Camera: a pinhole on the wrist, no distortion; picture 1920 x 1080 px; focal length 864.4 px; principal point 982.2 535.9 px. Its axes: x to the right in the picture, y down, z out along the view. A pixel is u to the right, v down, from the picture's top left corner.
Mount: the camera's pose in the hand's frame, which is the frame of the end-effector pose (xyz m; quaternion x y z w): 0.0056 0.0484 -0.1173 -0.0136 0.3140 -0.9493 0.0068
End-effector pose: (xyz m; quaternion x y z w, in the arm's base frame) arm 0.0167 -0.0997 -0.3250 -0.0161 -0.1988 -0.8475 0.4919
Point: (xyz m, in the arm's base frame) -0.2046 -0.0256 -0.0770
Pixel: 807 354
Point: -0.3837 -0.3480 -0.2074
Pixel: outside the picture
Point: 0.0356 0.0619 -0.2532
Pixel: 1498 249
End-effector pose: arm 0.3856 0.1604 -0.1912 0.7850 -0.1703 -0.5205 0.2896
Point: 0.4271 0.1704 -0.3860
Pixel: 431 791
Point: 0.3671 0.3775 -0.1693
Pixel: outside the picture
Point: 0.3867 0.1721 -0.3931
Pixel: 552 696
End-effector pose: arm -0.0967 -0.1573 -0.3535 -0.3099 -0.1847 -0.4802 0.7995
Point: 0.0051 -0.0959 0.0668
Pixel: 497 86
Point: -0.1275 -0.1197 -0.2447
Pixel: 935 336
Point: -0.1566 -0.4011 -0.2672
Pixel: outside the picture
